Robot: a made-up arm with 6 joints. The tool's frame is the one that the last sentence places.
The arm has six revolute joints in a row. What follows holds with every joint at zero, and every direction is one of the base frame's.
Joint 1 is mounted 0.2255 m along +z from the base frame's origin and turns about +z.
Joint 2 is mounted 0.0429 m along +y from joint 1 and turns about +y.
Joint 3 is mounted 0.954 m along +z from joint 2 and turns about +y.
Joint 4 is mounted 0.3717 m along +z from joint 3 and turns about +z.
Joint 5 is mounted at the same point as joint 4 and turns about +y.
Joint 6 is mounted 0.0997 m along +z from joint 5 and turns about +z.
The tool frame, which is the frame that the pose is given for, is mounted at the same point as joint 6; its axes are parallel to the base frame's.
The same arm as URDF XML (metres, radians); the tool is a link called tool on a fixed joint. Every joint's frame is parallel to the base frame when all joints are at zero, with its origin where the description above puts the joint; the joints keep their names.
<robot name="arm">
<joint name="tool_joint" type="fixed"><parent link="link6"/><child link="tool"/><origin xyz="0 0 0"/></joint>
<joint name="joint 6" type="continuous"><parent link="link5"/><child link="link6"/><origin xyz="0 0 0.0997"/><axis xyz="0 0 1"/></joint>
<joint name="joint 5" type="continuous"><parent link="link4"/><child link="link5"/><origin xyz="0 0 0"/><axis xyz="0 1 0"/></joint>
<joint name="joint 4" type="continuous"><parent link="link3"/><child link="link4"/><origin xyz="0 0 0.3717"/><axis xyz="0 0 1"/></joint>
<joint name="joint 3" type="continuous"><parent link="link2"/><child link="link3"/><origin xyz="0 0 0.954"/><axis xyz="0 1 0"/></joint>
<joint name="joint 2" type="continuous"><parent link="link1"/><child link="link2"/><origin xyz="0 0.0429 0"/><axis xyz="0 1 0"/></joint>
<joint name="joint 1" type="continuous"><parent link="base"/><child link="link1"/><origin xyz="0 0 0.2255"/><axis xyz="0 0 1"/></joint>
<link name="base"/>
<link name="link1"/>
<link name="link2"/>
<link name="link3"/>
<link name="link4"/>
<link name="link5"/>
<link name="link6"/>
<link name="tool"/>
</robot>

